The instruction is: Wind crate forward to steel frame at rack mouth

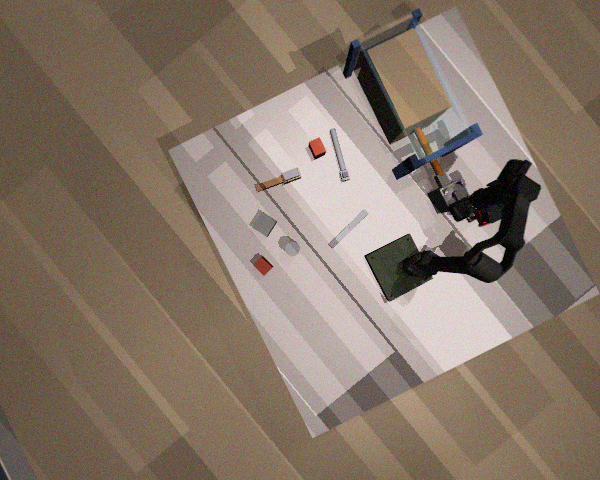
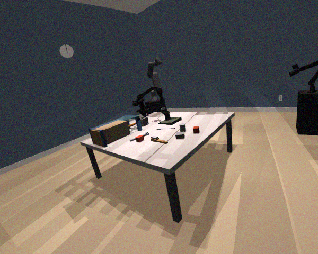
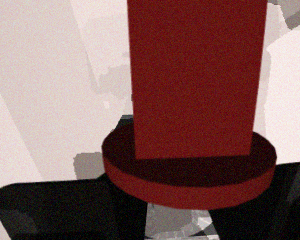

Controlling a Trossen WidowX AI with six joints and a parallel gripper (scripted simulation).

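Now: the winch handle 2 cm behind my gripper tip and 2 cm above it. Round my gripper tip: blue frame: 21 cm ahead, 1 cm to the right, 2 cm above; then red knob: 5 cm behind, 5 cm above; then grey winch: 3 cm ahead, 1 cm to the right, 6 cm below.
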